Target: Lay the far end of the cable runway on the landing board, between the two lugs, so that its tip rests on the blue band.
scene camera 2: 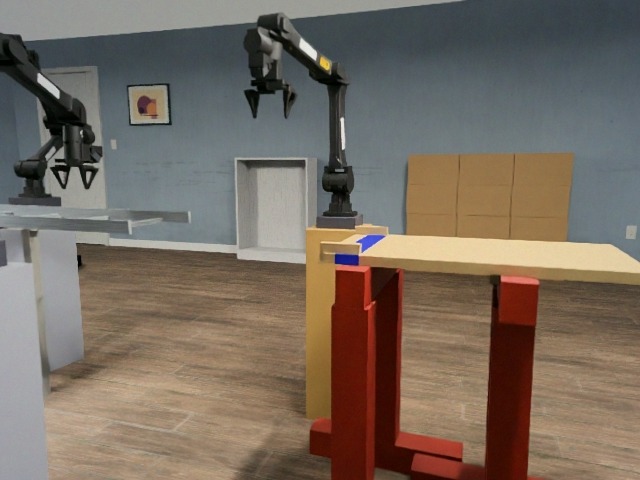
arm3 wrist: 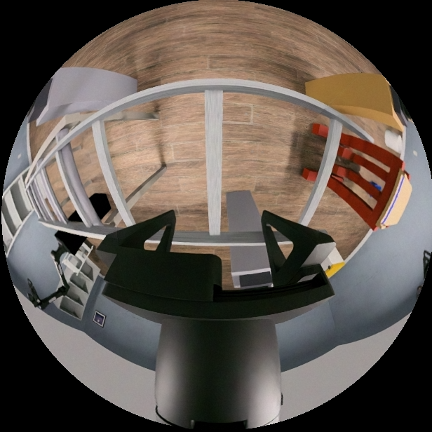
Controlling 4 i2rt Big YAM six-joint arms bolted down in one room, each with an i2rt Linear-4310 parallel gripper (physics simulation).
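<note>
The cable runway (arm3 wrist: pixel 214 160) (scene camera 2: pixel 93 223), a grey ladder-like frame, spans the arm3 wrist view; its end sticks out at the left in the scene view, apart from the landing board. The pale landing board (arm3 wrist: pixel 401 202) (scene camera 2: pixel 480 252) lies on red trestles. Its blue band (scene camera 2: pixel 371 241) crosses the edge facing the runway, between a near lug (scene camera 2: pixel 333 251) and a far lug (scene camera 2: pixel 379 229). Arm3's gripper (arm3 wrist: pixel 219 214) is open, its fingers wide apart near one side rail. In the scene view, the left arm's gripper (scene camera 2: pixel 73 186) is open above the runway; the middle arm's gripper (scene camera 2: pixel 270 116) is open, high in the gap.
Red trestles (arm3 wrist: pixel 320 130) (scene camera 2: pixel 353 372) stand under the board. A yellow pedestal (arm3 wrist: pixel 350 94) (scene camera 2: pixel 316 330) bears the middle arm behind the board. A pale grey pedestal (arm3 wrist: pixel 92 87) and a grey block (arm3 wrist: pixel 245 210) stand beside the runway. A white cabinet (scene camera 2: pixel 311 206) stands at the back wall.
</note>
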